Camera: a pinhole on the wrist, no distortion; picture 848 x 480 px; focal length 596.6 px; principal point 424.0 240.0 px. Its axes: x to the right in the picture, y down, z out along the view. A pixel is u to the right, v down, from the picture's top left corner.
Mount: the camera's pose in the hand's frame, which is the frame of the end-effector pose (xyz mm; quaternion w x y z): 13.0 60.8 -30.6 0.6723 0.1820 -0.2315 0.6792
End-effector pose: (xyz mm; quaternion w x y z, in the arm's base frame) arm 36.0 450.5 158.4 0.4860 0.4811 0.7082 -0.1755
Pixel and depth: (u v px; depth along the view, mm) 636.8 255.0 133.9
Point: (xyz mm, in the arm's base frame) 113.1 386.2 114.7
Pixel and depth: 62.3 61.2 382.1
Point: -180.9 224.6 -87.8
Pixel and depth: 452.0 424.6 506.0
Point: 79.0 -14.3 83.8
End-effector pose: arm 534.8 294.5 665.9 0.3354 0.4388 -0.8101 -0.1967
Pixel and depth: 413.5 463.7 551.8
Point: 480.2 360.7 142.8
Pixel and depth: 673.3 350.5 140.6
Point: 442.5 334.1 594.9
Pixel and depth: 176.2 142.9 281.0
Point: 529.7 156.7 466.1
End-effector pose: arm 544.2 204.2 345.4 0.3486 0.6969 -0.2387 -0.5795
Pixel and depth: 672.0 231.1 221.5
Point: 346.1 153.4 338.5
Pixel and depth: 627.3 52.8 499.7
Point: 91.1 55.4 158.5
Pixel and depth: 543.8 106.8 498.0
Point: 120.4 133.0 146.7
